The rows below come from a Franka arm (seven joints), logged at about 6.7 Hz.
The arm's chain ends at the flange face. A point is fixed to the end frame.
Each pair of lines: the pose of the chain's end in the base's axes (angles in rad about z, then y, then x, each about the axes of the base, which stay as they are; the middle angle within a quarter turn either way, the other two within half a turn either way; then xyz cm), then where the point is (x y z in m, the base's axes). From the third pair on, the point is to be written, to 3 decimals.
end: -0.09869, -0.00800, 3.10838, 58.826, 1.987, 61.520
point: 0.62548 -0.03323 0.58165
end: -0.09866, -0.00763, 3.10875, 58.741, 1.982, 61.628
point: 0.62464 -0.03327 0.58272
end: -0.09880, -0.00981, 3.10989, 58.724, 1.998, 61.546
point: 0.624 -0.033 0.582
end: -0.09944, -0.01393, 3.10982, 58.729, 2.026, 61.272
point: 0.624 -0.033 0.579
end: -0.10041, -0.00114, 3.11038, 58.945, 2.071, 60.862
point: 0.627 -0.032 0.575
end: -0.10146, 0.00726, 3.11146, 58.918, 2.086, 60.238
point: 0.627 -0.032 0.569
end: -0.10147, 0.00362, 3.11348, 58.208, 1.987, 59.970
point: 0.620 -0.033 0.566
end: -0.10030, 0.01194, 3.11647, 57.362, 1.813, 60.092
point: 0.612 -0.035 0.568
